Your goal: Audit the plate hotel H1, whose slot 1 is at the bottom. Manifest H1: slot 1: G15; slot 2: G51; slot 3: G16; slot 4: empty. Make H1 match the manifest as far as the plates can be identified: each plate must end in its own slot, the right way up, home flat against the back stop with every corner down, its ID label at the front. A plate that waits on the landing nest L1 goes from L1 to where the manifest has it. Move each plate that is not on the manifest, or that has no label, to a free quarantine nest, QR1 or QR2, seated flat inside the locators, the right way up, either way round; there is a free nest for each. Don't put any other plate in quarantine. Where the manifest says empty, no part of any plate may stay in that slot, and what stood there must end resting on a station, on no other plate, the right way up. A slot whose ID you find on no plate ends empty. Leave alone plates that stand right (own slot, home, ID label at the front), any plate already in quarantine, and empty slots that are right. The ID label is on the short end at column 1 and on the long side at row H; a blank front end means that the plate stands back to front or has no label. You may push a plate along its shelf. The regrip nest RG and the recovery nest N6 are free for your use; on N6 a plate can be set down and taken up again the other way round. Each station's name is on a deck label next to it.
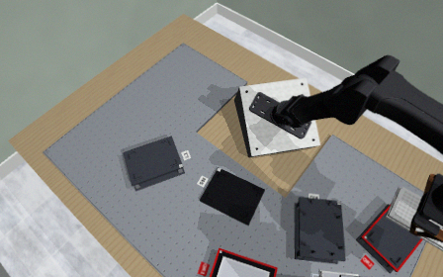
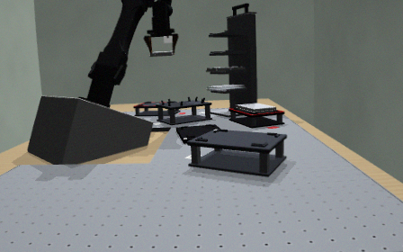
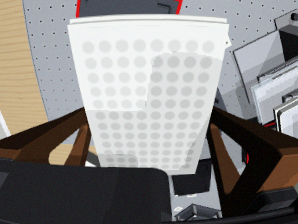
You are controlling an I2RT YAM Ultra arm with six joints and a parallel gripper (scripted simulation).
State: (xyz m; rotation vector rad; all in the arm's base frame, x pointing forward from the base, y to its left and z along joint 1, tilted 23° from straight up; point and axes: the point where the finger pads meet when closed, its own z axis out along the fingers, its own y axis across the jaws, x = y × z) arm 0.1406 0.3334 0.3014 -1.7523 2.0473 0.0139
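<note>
My gripper is now 30 mm past the red-bordered quarantine nest, 50 mm to the right of it and 210 mm above it. Also, from my hand: flat black pad: 90 mm ahead, 410 mm to the right, 240 mm below; N6 deck label: 90 mm ahead, 520 mm to the right, 250 mm below; plate hotel H1: 310 mm ahead, 40 mm to the right, 60 mm below.
</note>
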